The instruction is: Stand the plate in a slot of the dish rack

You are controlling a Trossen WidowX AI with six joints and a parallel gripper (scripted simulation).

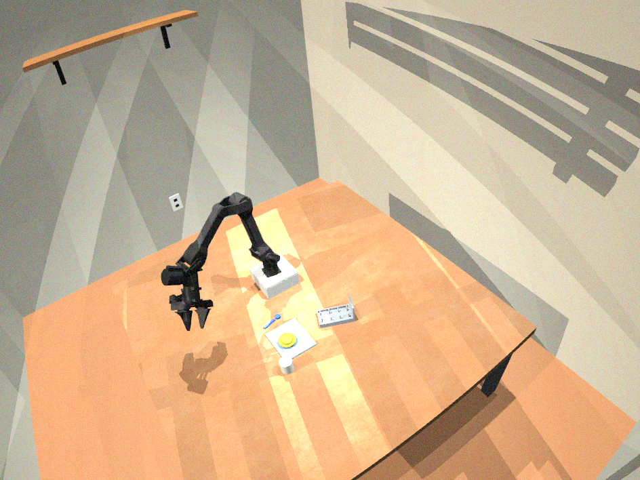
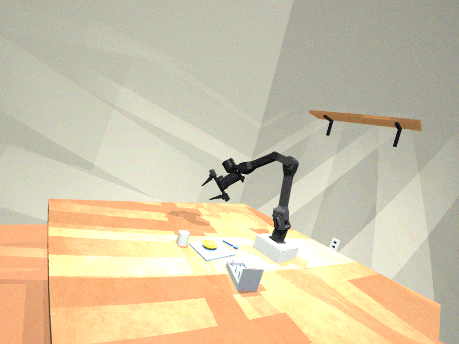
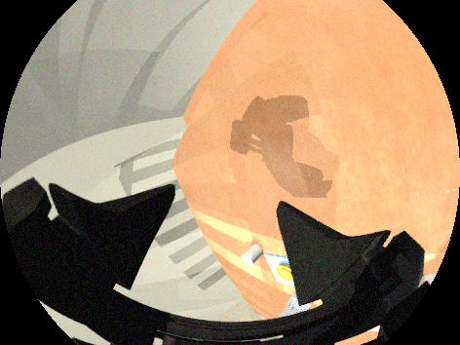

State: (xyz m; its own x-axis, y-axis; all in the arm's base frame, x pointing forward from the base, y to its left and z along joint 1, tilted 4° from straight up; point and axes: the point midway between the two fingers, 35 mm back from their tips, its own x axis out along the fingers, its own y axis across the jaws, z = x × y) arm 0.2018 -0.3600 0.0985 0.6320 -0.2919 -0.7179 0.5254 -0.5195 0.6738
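The yellow plate is 100 mm ahead of my gripper tip, 290 mm to the left of it and 140 mm below it. The rest, counted from my gripper tip: blue spoon 30 mm behind, 280 mm to the left, 150 mm below; white cup 200 mm ahead, 240 mm to the left, 130 mm below; grey dish rack 90 mm ahead, 490 mm to the left, 130 mm below.
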